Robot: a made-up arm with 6 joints. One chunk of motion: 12 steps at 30 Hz.
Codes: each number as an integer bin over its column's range. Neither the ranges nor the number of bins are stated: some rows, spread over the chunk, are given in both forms.
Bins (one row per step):
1: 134 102 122 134 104 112
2: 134 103 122 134 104 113
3: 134 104 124 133 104 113
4: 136 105 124 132 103 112
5: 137 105 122 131 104 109
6: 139 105 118 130 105 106
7: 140 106 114 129 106 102
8: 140 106 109 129 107 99
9: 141 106 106 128 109 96
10: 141 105 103 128 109 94
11: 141 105 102 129 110 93
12: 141 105 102 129 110 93
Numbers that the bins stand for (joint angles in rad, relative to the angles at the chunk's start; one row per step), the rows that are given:
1: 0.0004 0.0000 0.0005 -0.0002 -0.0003 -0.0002
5: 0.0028 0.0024 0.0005 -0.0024 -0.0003 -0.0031
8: 0.0053 0.0031 -0.0102 -0.0039 0.0023 -0.0129
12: 0.0061 0.0024 -0.0160 -0.0039 0.0049 -0.0188
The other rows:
2: 0.0004 0.0008 0.0005 -0.0002 -0.0003 0.0008
3: 0.0004 0.0016 0.0021 -0.0009 -0.0003 0.0008
4: 0.0020 0.0024 0.0021 -0.0016 -0.0011 -0.0002
6: 0.0045 0.0024 -0.0028 -0.0031 0.0006 -0.0061
7: 0.0053 0.0031 -0.0061 -0.0039 0.0015 -0.0100
9: 0.0061 0.0031 -0.0127 -0.0046 0.0040 -0.0159
10: 0.0061 0.0024 -0.0152 -0.0046 0.0040 -0.0178
11: 0.0061 0.0024 -0.0160 -0.0039 0.0049 -0.0188

